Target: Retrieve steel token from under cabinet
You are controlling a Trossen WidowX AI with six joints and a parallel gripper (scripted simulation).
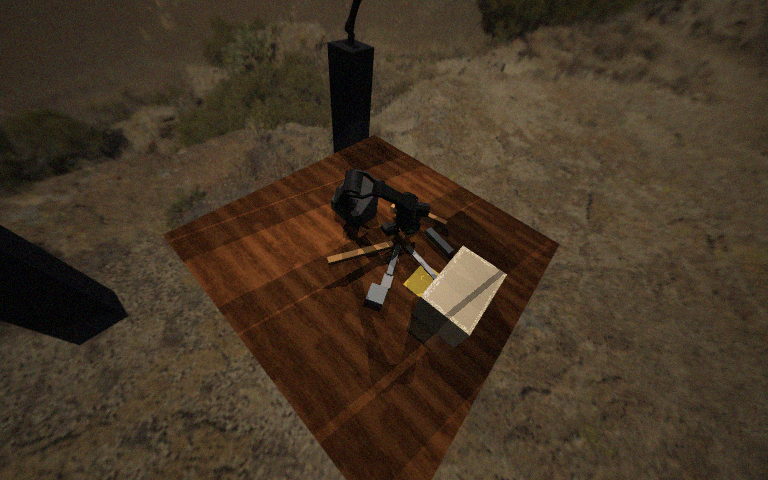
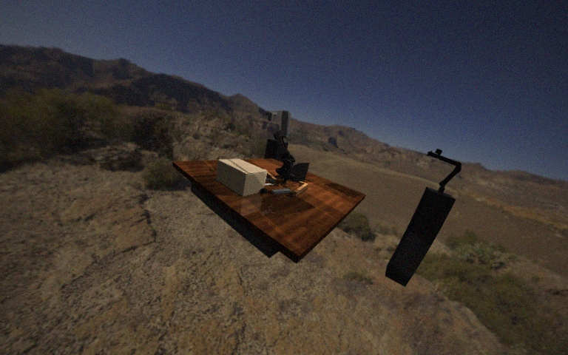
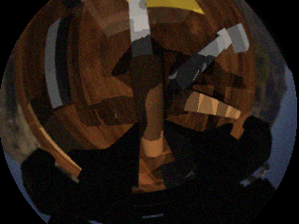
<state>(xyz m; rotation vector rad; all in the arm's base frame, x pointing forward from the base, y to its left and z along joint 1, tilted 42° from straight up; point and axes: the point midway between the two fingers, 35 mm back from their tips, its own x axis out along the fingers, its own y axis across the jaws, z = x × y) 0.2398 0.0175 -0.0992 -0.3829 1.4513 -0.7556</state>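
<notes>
Now: the grey scraper 100 mm ahead of my gripper tip and 170 mm to the right of it. From my gripper tip the other things lie so: wooden stick 50 mm behind, 190 mm to the right; grey block 140 mm ahead, 300 mm to the right, 10 mm above; grey bar 160 mm ahead, 110 mm to the left.
</notes>
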